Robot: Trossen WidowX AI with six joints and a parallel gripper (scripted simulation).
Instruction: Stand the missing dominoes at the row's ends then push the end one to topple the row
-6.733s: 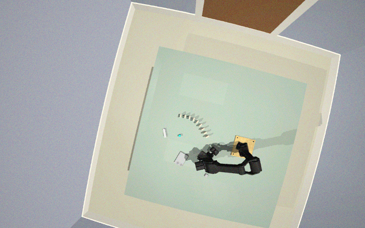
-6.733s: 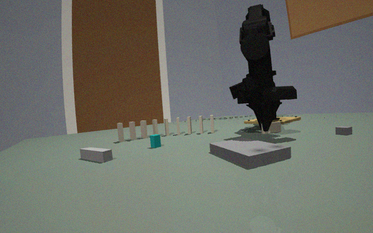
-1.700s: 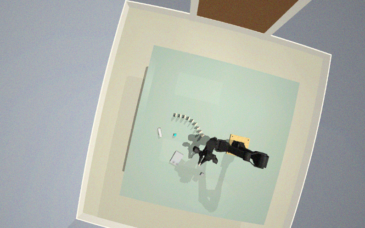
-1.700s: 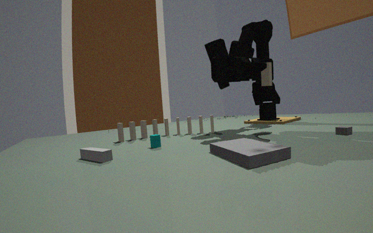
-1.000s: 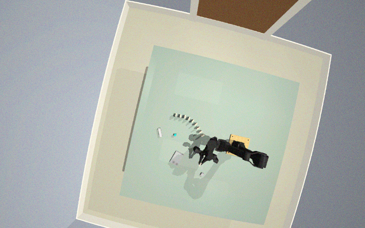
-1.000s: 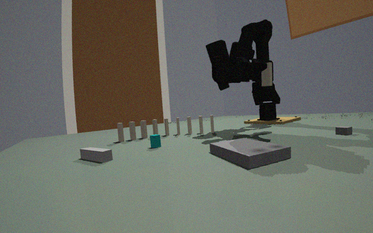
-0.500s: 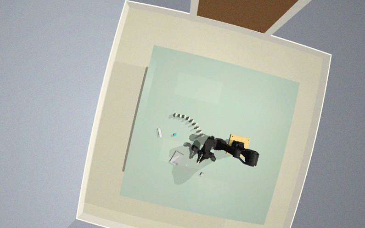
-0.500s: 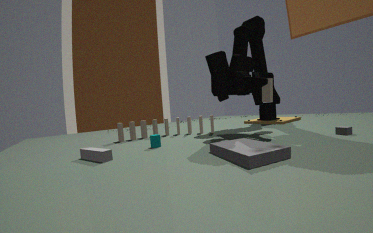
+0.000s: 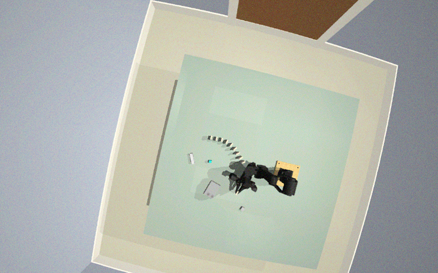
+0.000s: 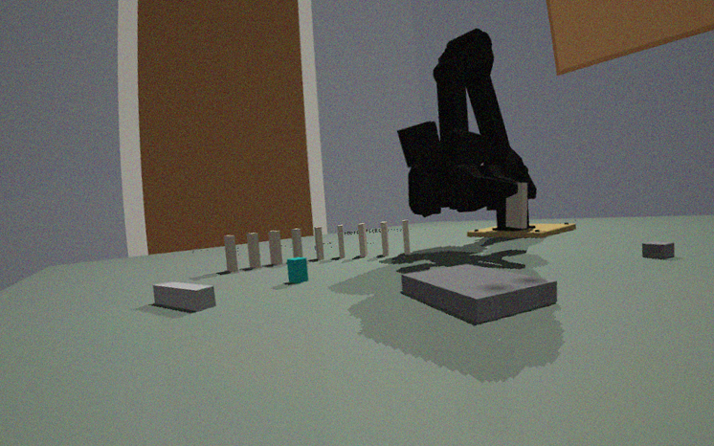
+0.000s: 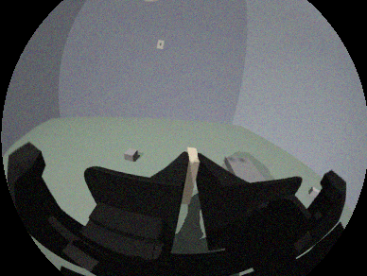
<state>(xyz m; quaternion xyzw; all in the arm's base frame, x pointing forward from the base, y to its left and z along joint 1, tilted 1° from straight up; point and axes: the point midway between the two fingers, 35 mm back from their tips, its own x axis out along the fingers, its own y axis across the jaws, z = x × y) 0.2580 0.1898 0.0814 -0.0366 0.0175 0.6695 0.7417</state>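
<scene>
Now: gripper tip 150 mm short of the flat grey slab, 80 mm above it and 60 mm to the right of it. Round my gripper tip: grey bar: 350 mm ahead, 80 mm to the right, 80 mm below; then small grey block: 110 mm to the left, 100 mm behind, 80 mm below; then teal cube: 230 mm ahead, 110 mm to the right, 70 mm below.
</scene>
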